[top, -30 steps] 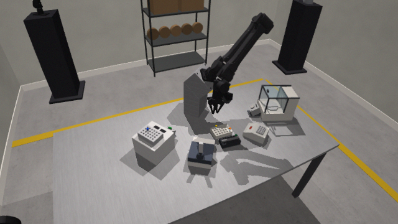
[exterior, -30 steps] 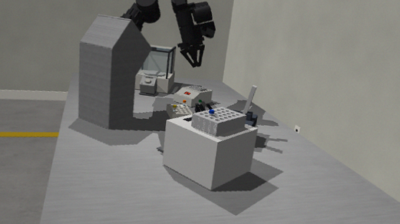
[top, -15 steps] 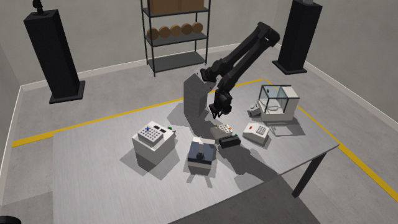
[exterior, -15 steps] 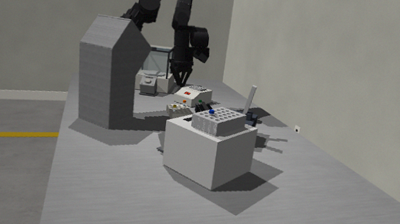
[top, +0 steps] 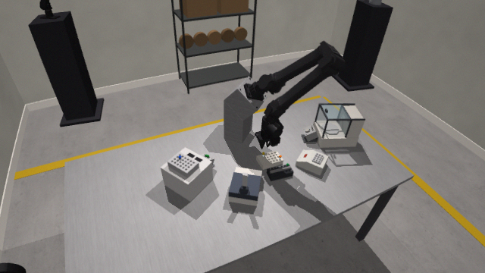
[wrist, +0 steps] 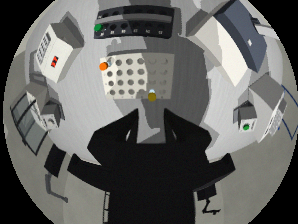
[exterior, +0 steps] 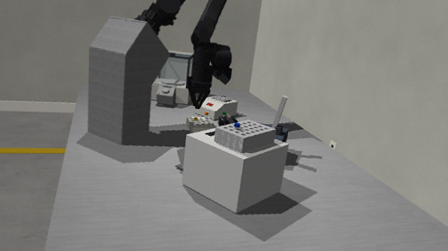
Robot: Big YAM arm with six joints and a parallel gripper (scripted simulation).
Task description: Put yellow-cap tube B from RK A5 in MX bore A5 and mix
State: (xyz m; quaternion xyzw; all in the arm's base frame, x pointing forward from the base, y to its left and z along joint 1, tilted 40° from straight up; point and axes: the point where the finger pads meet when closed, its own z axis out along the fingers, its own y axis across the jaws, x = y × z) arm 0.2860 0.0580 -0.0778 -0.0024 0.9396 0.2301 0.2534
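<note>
The tube rack RK is 3 cm ahead of my hand, 3 cm to the left of it and 8 cm below it. The rest, counted from my hand: black magnet block (13 cm ahead, 5 cm to the left, 8 cm below); dry block (11 cm ahead, 26 cm to the left, 7 cm below); green start key (4 cm behind, 31 cm to the right, 3 cm below).
</note>
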